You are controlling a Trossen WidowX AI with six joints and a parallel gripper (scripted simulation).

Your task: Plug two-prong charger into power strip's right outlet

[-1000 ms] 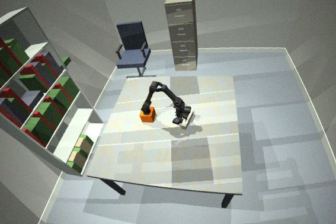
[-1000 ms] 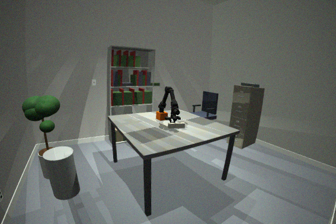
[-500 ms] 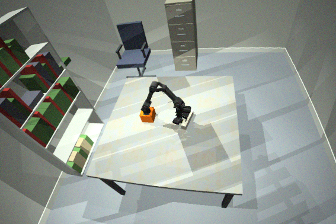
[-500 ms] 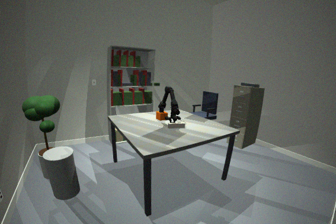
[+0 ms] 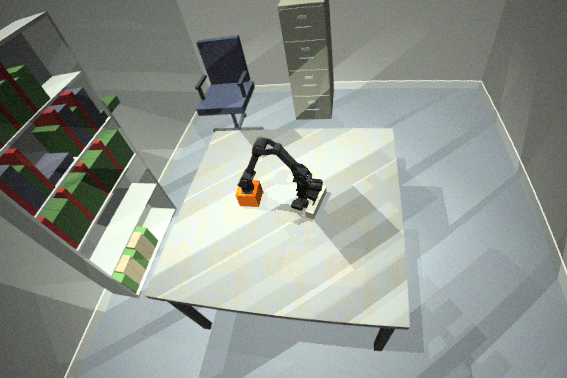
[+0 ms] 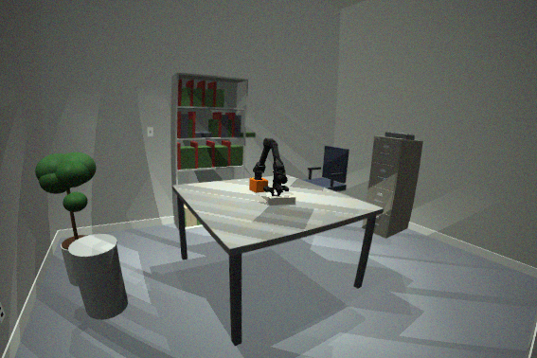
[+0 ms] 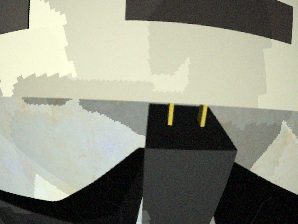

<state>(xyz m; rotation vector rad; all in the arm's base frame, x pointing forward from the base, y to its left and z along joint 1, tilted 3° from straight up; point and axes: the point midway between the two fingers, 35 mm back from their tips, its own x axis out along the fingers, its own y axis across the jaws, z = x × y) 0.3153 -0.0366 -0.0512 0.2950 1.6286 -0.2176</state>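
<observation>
My gripper tip is now 20 mm short of the two-prong charger, 10 mm to the left of it and 10 mm below it.
</observation>
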